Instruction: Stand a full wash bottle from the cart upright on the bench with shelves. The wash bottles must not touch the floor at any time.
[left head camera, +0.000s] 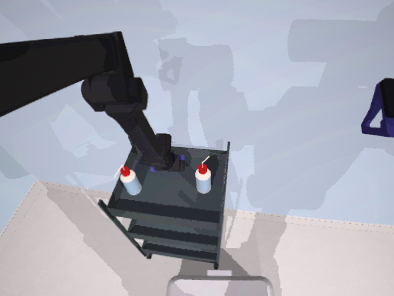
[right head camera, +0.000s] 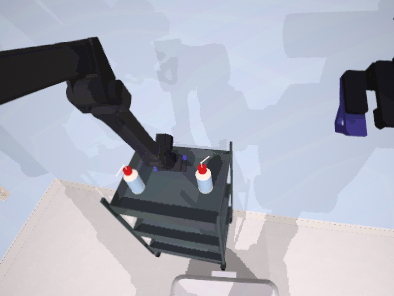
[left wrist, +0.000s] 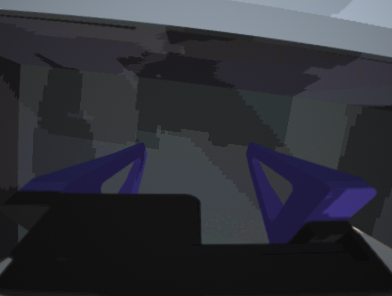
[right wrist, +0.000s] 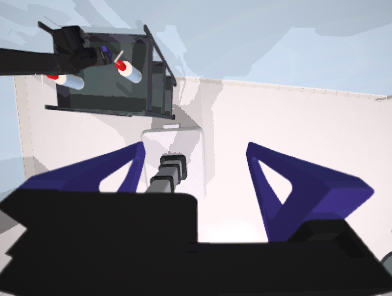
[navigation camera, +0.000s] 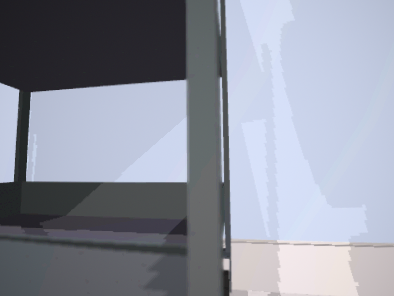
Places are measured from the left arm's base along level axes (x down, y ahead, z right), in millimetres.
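Pixels of known places: left gripper, fingertip midpoint: (right head camera: 174, 164) (left wrist: 196, 148) (right wrist: 101, 54); right gripper, fingertip midpoint: (left head camera: 393, 131) (right head camera: 372, 129) (right wrist: 195, 147).
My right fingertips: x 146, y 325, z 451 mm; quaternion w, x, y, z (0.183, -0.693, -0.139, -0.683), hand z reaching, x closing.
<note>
Ahead of a thing's pixels: the offset from my right fingertips to its top centre.
Two white wash bottles with red caps stand upright on the dark cart's (left head camera: 165, 211) (right head camera: 167, 207) (navigation camera: 204, 150) top tray. One bottle {dx +427, dy +247, dz -600 mm} (left head camera: 132, 184) (right head camera: 135, 183) (right wrist: 74, 82) is at the tray's left side, the other bottle {dx +427, dy +275, dz -292 mm} (left head camera: 203, 183) (right head camera: 204, 185) (right wrist: 132, 74) at its right. My left gripper (left head camera: 168, 163) (right head camera: 170, 163) (left wrist: 196, 148) is open and empty, low over the tray's back part between the bottles, apart from both. My right gripper (right wrist: 195, 147) is open and empty, well away to the right of the cart. The bench with shelves does not show in these views.
A pale rounded base plate (left head camera: 220, 279) (right head camera: 225, 279) (right wrist: 192, 142) lies in front of the cart, with a grey jointed column (right wrist: 170, 175) over it. The cart has raised tray edges, corner posts and lower shelves. A pale blue wall rises behind it.
</note>
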